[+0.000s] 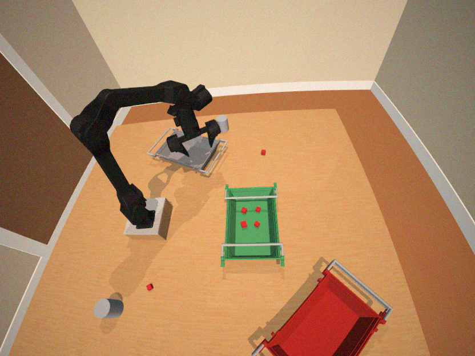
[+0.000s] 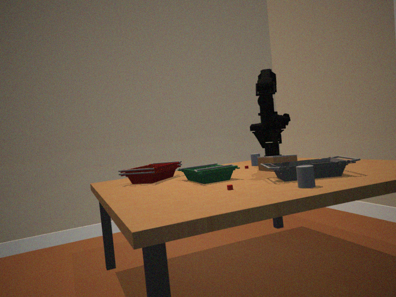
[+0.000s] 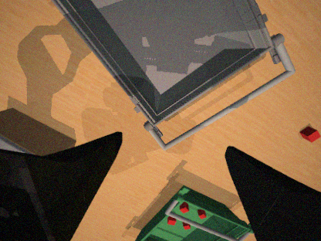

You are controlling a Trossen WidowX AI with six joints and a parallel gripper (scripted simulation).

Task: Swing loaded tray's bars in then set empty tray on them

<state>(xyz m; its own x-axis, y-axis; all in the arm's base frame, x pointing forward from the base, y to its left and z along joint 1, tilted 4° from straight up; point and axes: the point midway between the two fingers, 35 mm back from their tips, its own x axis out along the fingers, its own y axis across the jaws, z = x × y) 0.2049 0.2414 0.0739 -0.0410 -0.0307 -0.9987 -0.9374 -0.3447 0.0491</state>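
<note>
Right now the grey tray is 110 mm to the left of my gripper tip, 90 mm below it and 90 mm behind it. From my gripper tip the other things lie so: red block (450 mm to the right, 180 mm behind, 120 mm below).
</note>
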